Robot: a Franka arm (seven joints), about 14 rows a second.
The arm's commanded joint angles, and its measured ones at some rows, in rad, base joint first. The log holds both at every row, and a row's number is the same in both.
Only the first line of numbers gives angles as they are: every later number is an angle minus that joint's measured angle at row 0.
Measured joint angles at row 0:
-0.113 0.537 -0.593 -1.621 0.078 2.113 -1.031
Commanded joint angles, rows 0 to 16:
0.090 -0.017 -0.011 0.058 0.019 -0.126 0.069
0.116 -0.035 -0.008 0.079 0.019 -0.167 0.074
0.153 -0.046 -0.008 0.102 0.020 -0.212 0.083
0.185 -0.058 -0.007 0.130 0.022 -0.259 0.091
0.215 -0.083 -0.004 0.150 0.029 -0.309 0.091
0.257 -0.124 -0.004 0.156 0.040 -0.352 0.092
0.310 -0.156 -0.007 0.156 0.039 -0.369 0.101
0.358 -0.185 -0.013 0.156 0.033 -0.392 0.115
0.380 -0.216 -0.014 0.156 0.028 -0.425 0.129
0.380 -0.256 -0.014 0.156 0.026 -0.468 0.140
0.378 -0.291 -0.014 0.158 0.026 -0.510 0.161
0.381 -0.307 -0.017 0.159 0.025 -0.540 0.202
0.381 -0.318 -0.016 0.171 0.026 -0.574 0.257
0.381 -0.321 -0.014 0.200 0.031 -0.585 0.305
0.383 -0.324 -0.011 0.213 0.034 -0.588 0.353
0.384 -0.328 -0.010 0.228 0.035 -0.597 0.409
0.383 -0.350 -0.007 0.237 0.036 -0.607 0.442
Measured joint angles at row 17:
0.379 -0.329 -0.011 0.206 0.020 -0.573 0.359
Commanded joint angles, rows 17 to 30:
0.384 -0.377 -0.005 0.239 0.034 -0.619 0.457
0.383 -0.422 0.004 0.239 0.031 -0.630 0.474
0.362 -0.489 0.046 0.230 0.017 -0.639 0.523
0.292 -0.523 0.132 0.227 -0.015 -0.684 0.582
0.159 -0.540 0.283 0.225 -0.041 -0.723 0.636
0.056 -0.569 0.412 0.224 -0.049 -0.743 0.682
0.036 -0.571 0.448 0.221 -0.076 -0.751 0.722
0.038 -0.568 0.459 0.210 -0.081 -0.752 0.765
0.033 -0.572 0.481 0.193 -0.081 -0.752 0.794
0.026 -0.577 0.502 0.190 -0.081 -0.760 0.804
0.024 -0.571 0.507 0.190 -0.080 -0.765 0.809
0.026 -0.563 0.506 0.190 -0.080 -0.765 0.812
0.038 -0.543 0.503 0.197 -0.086 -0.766 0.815
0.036 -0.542 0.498 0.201 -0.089 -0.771 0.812
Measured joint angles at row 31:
0.043 -0.551 0.494 0.192 -0.068 -0.757 0.796
